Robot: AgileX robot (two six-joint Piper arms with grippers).
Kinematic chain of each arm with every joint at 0, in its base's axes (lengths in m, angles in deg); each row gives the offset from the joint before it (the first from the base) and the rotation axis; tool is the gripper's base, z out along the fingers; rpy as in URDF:
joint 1: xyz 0 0 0.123 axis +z
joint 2: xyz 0 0 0 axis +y
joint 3: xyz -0.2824 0 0.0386 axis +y
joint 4: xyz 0.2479 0 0.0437 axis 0.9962 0 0.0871
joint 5: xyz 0 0 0 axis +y
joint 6: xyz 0.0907 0 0.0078 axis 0.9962 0 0.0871
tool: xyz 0 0 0 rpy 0 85 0
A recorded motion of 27 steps. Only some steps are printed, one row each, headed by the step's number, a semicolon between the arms.
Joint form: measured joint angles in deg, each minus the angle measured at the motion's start. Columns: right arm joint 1, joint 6, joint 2, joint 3, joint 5, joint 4; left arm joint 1, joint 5, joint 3, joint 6, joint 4, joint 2.
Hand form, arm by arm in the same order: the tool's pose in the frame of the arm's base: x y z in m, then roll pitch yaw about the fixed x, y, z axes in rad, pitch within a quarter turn. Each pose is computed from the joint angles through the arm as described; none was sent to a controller.
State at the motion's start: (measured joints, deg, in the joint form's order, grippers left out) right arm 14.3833 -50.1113 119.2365 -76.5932 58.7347 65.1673; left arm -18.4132 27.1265 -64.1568 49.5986 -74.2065 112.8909
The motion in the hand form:
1: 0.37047 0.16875 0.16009 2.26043 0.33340 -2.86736; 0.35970 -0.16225 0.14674 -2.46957 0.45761 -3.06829
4: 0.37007 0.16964 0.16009 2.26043 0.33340 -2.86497; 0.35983 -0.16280 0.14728 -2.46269 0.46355 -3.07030
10: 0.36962 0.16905 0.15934 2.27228 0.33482 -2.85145; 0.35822 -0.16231 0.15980 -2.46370 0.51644 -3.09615
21: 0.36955 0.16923 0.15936 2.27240 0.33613 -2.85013; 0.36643 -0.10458 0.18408 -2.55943 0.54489 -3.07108
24: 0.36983 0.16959 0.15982 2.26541 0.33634 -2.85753; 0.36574 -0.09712 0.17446 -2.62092 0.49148 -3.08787
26: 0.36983 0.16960 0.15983 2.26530 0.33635 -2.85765; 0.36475 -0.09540 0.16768 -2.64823 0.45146 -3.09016
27: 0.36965 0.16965 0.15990 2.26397 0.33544 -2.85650; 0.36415 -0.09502 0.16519 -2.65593 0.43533 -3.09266
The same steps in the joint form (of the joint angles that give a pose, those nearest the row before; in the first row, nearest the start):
1: 0.11 0.00 0.00 0.00 0.00 0.00; 0.00 0.14 0.00 0.65 -0.46 0.00
4: 0.25 0.00 0.00 0.00 0.00 0.00; 0.00 0.36 0.00 1.78 -1.41 0.00
10: 0.24 -0.13 0.00 0.00 0.00 -0.78; 0.00 0.36 0.20 4.15 -1.66 -1.94
21: 0.27 -0.23 0.00 0.00 0.00 -0.76; 8.37 2.05 0.21 -4.91 12.83 -6.69
24: 0.27 -0.23 0.00 0.00 0.00 -0.28; 9.04 2.30 0.21 -11.38 20.20 -5.82
26: 0.27 -0.23 0.00 0.00 0.00 -0.27; 9.04 2.63 0.20 -15.50 24.10 -5.09
27: 0.27 -0.23 0.00 0.00 0.13 -0.27; 9.04 2.97 0.20 -16.78 25.34 -4.80

